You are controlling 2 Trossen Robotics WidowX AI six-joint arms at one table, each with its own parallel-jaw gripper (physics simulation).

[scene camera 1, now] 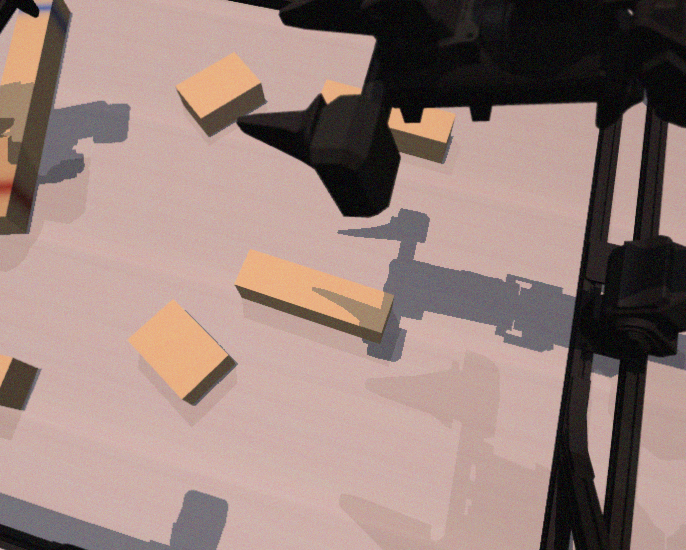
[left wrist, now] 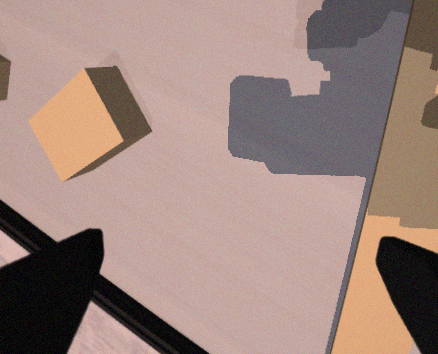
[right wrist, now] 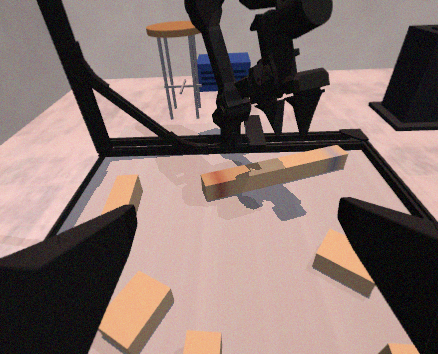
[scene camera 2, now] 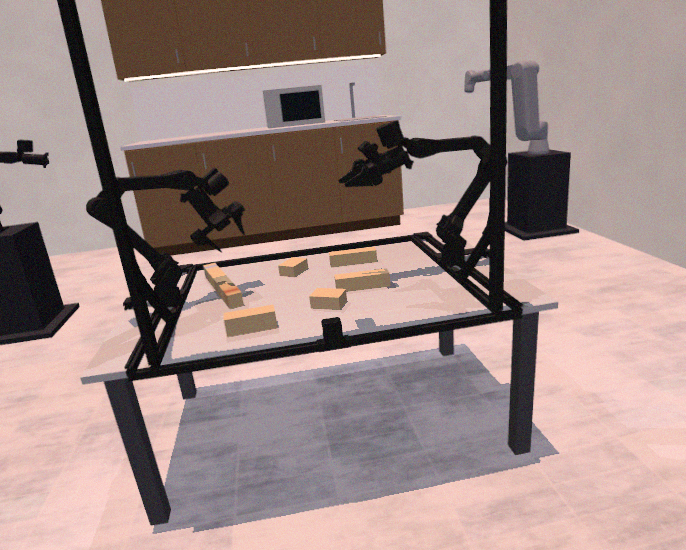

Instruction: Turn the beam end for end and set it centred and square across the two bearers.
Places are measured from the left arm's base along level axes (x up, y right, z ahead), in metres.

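Pixels of known places: left gripper, fingertip midpoint: (scene camera 1: 10,31) (left wrist: 243,246) (right wrist: 290,135) (scene camera 2: 233,243); right gripper, fingertip midpoint: (scene camera 1: 261,69) (right wrist: 237,210) (scene camera 2: 342,183); left arm's base, link origin: (right wrist: 230,140) (scene camera 2: 169,303); right arm's base, link origin: (scene camera 1: 613,328) (scene camera 2: 453,262).
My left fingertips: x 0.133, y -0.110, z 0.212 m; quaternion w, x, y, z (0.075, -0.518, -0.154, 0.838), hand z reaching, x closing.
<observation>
Ahead of a thing's pixels: the offset from my left fingertips to its top centre.
The beam @(dx -0.108, dy +0.005, dz -0.059 m) (scene camera 1: 25,45) (scene camera 2: 214,277) (left wrist: 360,300) (right wrist: 300,167) is a long wooden bar lying at the left of the table, with a red band near its near end in scene camera 2 and a blue band near the other. Several shorter plain wooden blocks lie apart; I cannot tell which two are the bearers. Two are short, one @(dx -0.114, dy -0.075, dz +0.184 m) (scene camera 1: 220,85) (scene camera 2: 293,266) (left wrist: 77,125) (right wrist: 342,262) at the back and one @(dx -0.114, dy +0.258, dz +0.264 m) (scene camera 1: 180,349) (scene camera 2: 328,297) (right wrist: 137,310) nearer the front. My left gripper (scene camera 2: 231,241) (left wrist: 243,246) (right wrist: 290,135) is open and empty above the beam. My right gripper (scene camera 1: 258,69) (scene camera 2: 342,182) (right wrist: 237,210) is open, empty and high.
Longer blocks lie at the middle right (scene camera 1: 314,295) (scene camera 2: 361,280), the back right (scene camera 1: 420,137) (scene camera 2: 352,257) and the front left (scene camera 1: 20,383) (scene camera 2: 250,321) (right wrist: 122,192). A black frame (scene camera 2: 274,343) borders the table. Black uprights (scene camera 2: 498,171) stand at its sides.
</observation>
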